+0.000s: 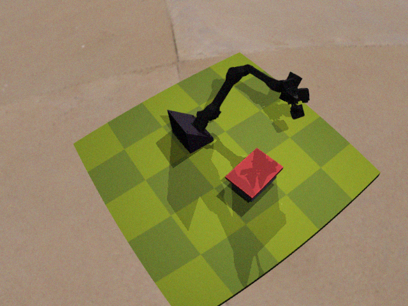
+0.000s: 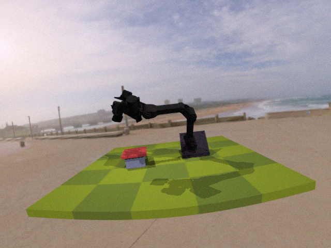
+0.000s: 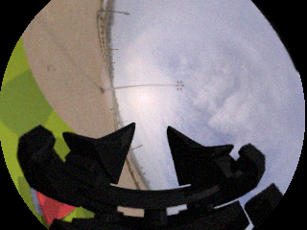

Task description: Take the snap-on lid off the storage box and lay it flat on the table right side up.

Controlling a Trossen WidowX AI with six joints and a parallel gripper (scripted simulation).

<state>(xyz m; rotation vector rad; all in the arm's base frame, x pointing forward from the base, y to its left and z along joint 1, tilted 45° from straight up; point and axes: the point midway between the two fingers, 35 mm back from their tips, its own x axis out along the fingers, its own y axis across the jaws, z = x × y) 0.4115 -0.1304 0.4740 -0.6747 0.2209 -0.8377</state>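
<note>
Right now the red lid is 6 cm behind my gripper tip, 21 cm to the right of it and 37 cm below it. Also, from my gripper tip: grey-blue storage box: 6 cm behind, 21 cm to the right, 41 cm below.
</note>
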